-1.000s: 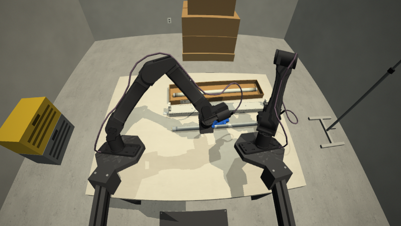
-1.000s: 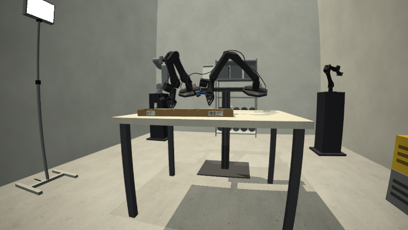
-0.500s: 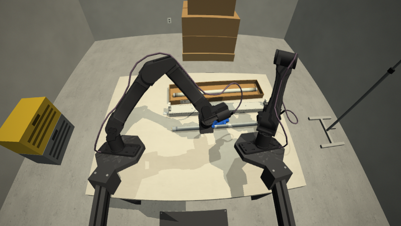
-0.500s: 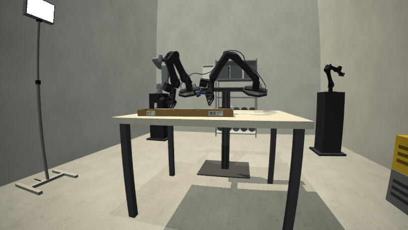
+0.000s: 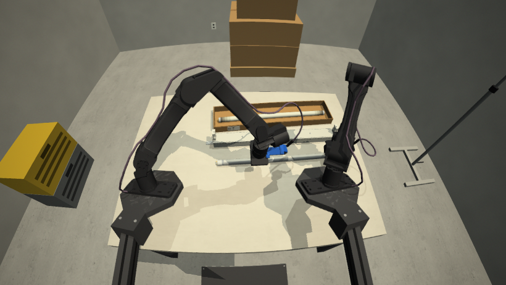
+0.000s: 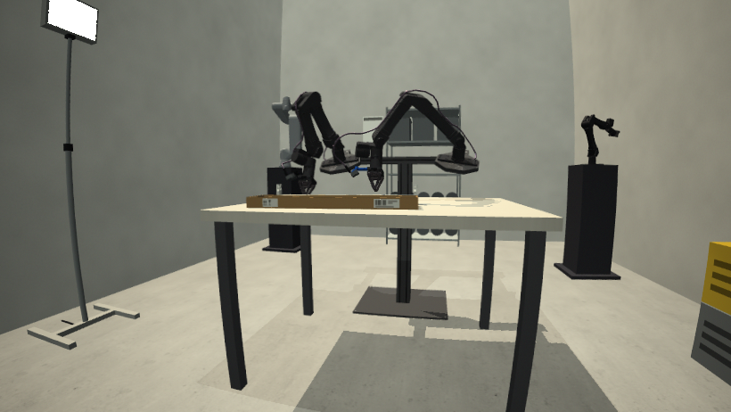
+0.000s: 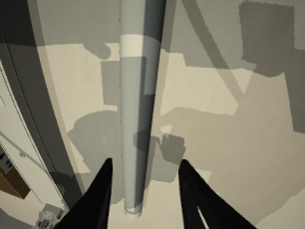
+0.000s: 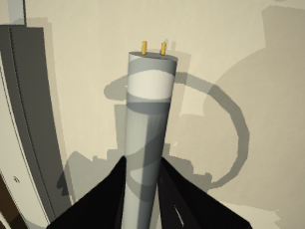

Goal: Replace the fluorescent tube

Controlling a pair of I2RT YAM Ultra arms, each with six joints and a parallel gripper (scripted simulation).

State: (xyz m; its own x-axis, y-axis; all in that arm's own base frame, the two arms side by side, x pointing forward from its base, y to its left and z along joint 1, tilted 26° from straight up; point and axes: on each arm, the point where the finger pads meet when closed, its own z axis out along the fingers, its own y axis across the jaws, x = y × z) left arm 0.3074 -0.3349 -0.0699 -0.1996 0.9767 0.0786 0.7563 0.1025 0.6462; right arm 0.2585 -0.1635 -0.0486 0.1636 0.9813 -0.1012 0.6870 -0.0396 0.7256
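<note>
Right now the LED tube is 2 cm ahead of my left hand, 12 cm to the right of it and 4 cm below it. Also, from my left hand: old fluorescent tube 30 cm ahead, 11 cm to the right, 4 cm below; white light fixture 15 cm ahead, 11 cm to the right; brown carton 30 cm ahead, 11 cm to the right, 4 cm below.
</note>
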